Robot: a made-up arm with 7 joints.
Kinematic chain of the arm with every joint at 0, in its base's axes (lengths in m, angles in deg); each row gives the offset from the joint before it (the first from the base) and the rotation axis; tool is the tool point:
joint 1: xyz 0 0 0 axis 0 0.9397 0.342
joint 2: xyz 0 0 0 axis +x
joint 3: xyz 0 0 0 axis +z
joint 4: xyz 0.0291 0 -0.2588 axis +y
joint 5: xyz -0.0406 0 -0.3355 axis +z
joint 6: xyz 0 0 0 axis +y
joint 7: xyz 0 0 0 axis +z
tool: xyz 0 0 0
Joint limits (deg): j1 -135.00..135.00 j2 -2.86..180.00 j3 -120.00..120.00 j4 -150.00..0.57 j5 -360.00..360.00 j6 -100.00..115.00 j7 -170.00..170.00
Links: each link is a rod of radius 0.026 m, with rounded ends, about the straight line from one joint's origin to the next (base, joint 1, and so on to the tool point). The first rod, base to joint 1, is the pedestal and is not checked.
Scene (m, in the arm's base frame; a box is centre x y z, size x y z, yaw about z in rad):
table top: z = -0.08
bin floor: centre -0.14 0.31 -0.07 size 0.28 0.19 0.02 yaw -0
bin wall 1: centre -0.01 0.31 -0.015 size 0.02 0.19 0.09 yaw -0
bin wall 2: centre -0.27 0.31 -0.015 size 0.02 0.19 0.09 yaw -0
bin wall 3: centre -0.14 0.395 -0.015 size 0.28 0.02 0.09 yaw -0
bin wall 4: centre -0.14 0.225 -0.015 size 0.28 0.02 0.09 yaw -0
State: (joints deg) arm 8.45 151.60 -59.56 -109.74 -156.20 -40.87 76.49
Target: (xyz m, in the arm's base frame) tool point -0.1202 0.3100 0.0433
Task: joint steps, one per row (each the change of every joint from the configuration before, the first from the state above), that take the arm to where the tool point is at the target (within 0.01 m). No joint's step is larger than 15 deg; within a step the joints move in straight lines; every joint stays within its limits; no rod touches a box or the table.
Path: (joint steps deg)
1: 10.42 2.40 -8.62 6.48 6.11 -6.73 -9.55
2: 10.41 2.40 -8.61 6.48 6.11 -6.73 -9.56
3: 10.42 2.41 -8.62 6.48 6.11 -6.73 -9.55
4: -3.19 4.29 -8.03 -10.33 -6.11 6.73 9.55
5: -3.19 4.30 -8.03 -10.33 -6.11 6.73 9.56
6: -3.19 4.29 -8.04 -10.34 -6.11 6.73 9.55
7: -3.33 -8.13 5.55 -5.31 0.00 0.00 0.00

